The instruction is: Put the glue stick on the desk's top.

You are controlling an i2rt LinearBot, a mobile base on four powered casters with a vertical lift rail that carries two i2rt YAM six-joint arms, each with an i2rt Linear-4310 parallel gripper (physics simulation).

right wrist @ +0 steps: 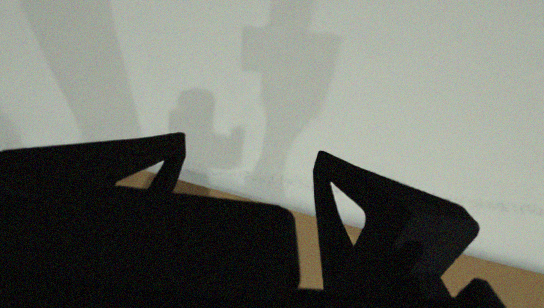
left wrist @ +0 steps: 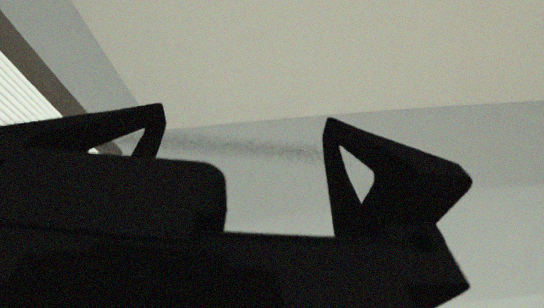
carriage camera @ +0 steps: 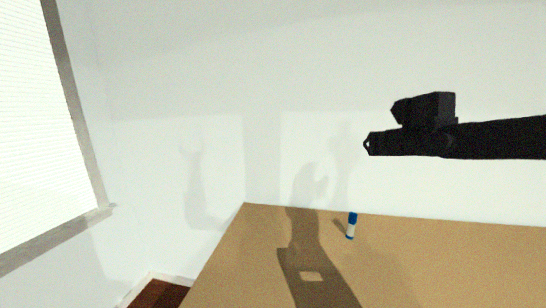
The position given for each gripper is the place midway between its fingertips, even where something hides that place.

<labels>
The left gripper shows in the left wrist view (245,119); in the right wrist view it is out of frame, in the carriage camera view it is out of frame. The right gripper shows in the right wrist view (251,152) and in the carriage camera view (374,144); in the left wrist view it is out of frame.
</labels>
